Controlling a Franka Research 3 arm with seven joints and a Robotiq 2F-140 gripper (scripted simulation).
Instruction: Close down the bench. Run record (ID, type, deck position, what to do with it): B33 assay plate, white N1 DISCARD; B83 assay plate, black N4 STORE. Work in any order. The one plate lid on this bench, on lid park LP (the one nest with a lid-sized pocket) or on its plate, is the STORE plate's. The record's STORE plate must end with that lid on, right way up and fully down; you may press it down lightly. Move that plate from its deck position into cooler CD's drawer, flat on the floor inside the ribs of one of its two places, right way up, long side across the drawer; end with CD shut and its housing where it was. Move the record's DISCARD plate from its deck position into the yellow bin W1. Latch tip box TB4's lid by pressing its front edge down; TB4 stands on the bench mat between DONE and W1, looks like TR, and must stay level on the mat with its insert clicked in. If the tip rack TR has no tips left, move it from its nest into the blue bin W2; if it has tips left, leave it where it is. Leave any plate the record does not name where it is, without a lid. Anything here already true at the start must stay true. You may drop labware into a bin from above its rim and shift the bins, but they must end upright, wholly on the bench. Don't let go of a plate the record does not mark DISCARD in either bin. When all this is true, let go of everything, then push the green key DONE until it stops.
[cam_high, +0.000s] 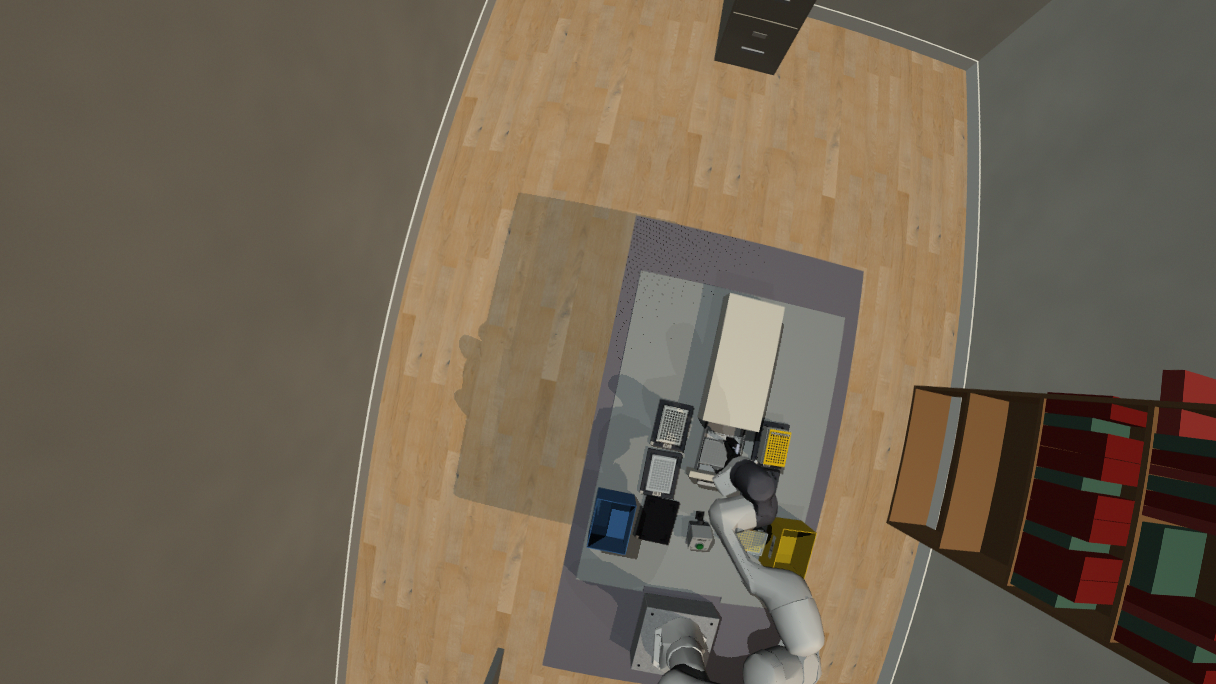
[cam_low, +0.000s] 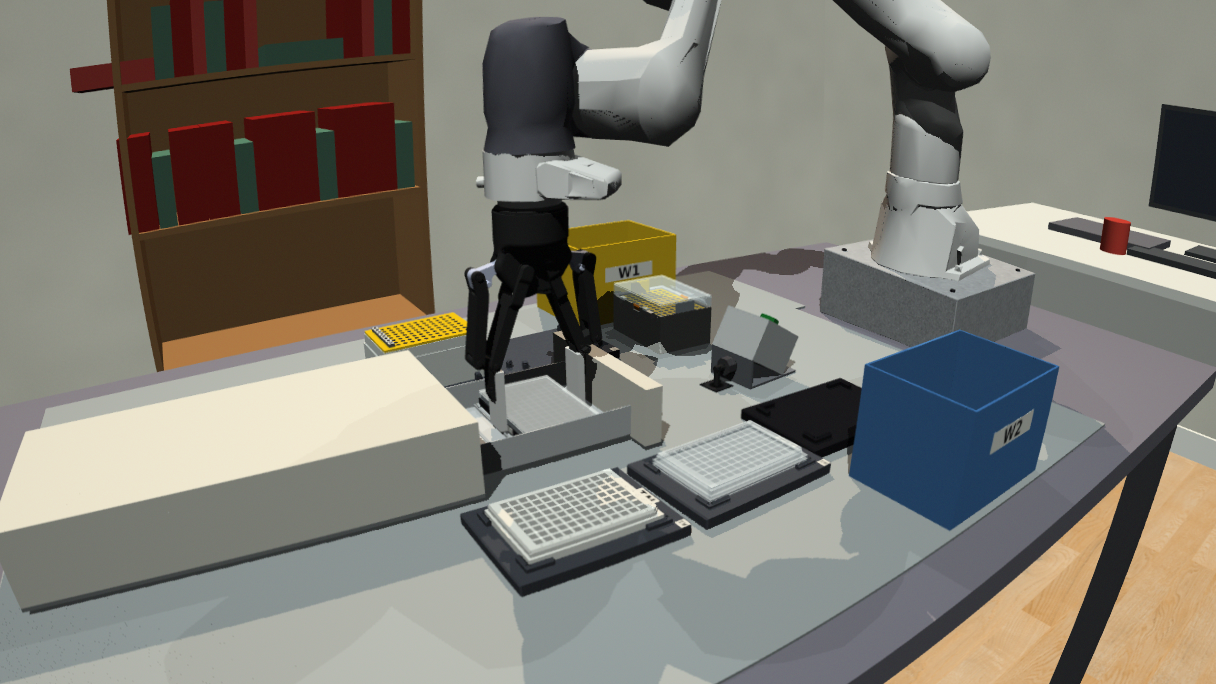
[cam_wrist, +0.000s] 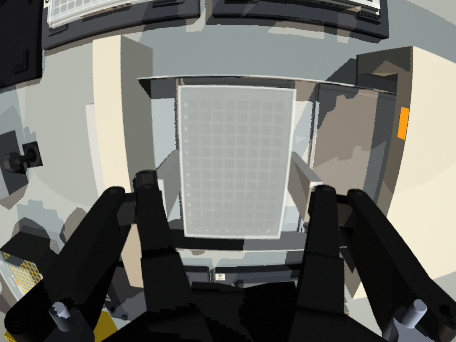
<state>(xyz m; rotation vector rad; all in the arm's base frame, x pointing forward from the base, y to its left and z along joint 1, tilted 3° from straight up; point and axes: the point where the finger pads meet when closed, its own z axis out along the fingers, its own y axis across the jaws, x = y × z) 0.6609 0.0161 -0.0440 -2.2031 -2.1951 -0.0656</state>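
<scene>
The black plate is 2 cm below my hand. Round my hand: cooler CD: 18 cm ahead, 1 cm below; clear plate lid: 1 cm below; cooler drawer: 4 cm ahead, 2 cm below.
</scene>
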